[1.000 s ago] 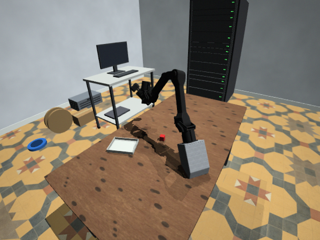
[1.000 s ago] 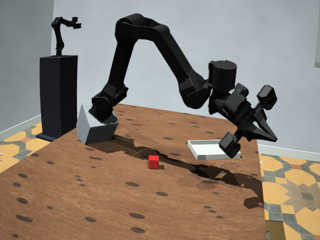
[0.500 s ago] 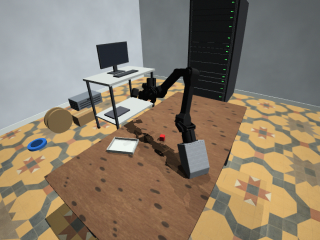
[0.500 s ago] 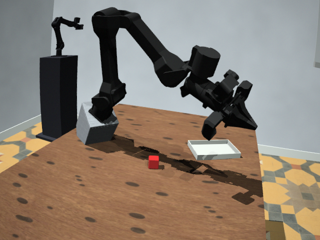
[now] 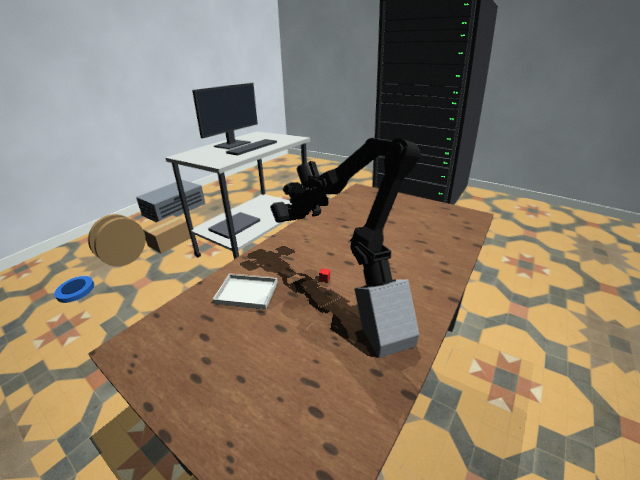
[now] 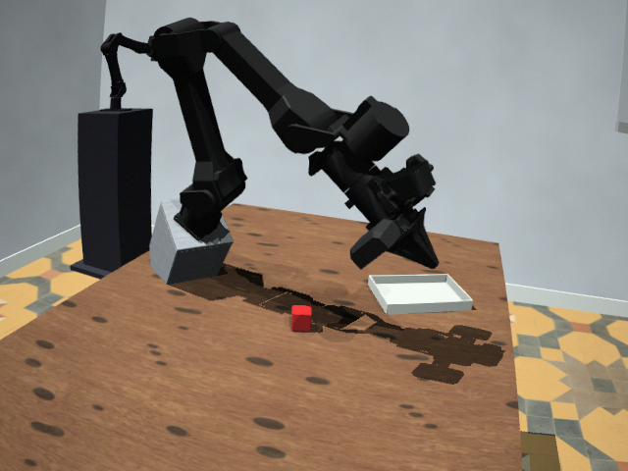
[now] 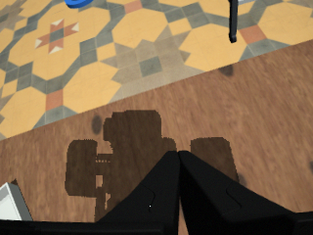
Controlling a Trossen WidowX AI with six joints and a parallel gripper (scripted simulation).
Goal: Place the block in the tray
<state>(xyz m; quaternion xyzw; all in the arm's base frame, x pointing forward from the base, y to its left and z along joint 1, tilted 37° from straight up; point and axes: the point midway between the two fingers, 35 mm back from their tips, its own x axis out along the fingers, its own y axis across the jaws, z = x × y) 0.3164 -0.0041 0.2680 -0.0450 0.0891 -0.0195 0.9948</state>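
Now: hand 170 mm past the red block, 160 mm above it and 30 mm to the right of it. Also, from my hand: white tray (240 mm to the left, 170 mm below, 10 mm behind).
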